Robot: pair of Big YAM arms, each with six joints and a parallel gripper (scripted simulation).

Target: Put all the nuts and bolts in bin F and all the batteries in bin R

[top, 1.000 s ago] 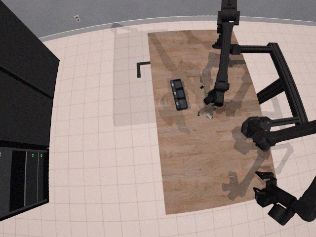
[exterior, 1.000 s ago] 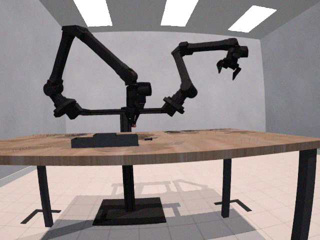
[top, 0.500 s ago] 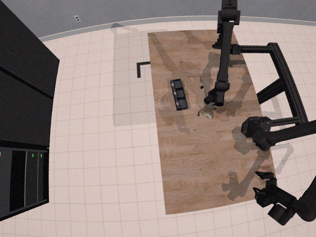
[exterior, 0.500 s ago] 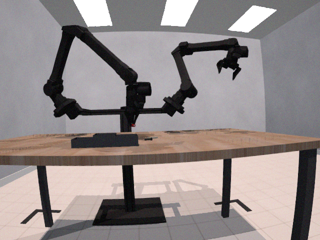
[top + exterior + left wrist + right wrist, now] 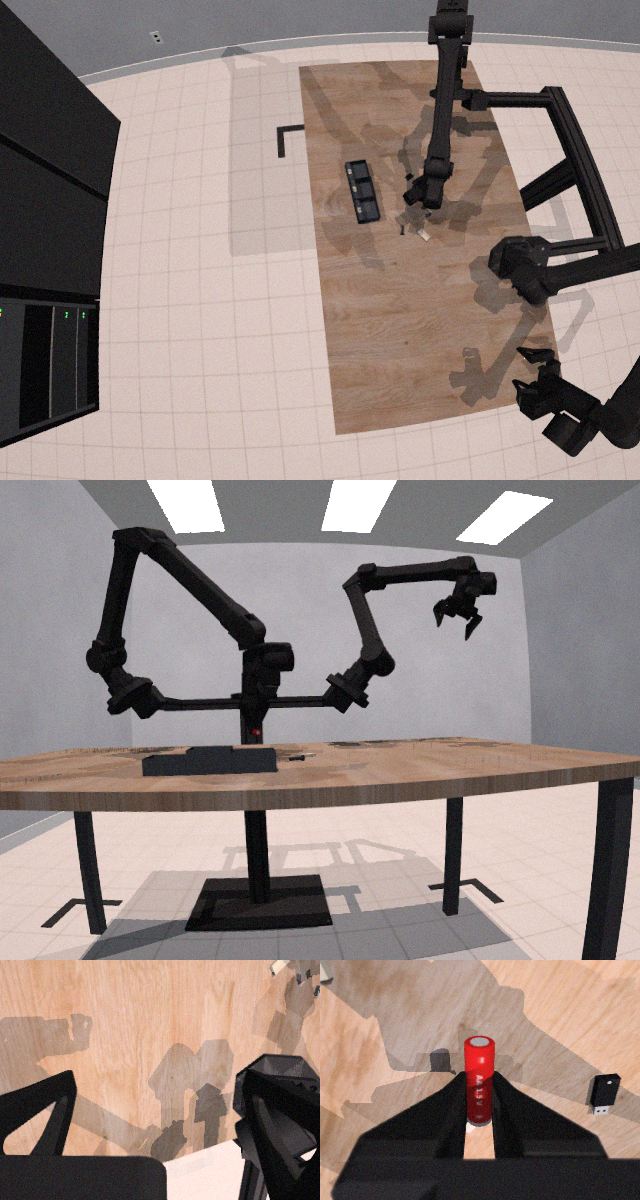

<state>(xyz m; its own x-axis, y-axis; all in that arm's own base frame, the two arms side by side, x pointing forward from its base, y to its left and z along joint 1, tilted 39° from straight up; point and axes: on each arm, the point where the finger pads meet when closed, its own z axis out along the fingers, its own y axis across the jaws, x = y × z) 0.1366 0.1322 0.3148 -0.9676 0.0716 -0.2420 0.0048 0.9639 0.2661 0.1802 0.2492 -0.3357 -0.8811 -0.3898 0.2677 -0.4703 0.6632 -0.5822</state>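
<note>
My right hand is 20 cm short of the black three-compartment bin row, 9 cm to the left of it and 5 cm above it. From my right hand the other things lie so: beige block: 12 cm to the left, 7 cm below; then silver piece: 8 cm behind, 6 cm below, 2 cm to the right; then red battery: right at my right hand.
</note>
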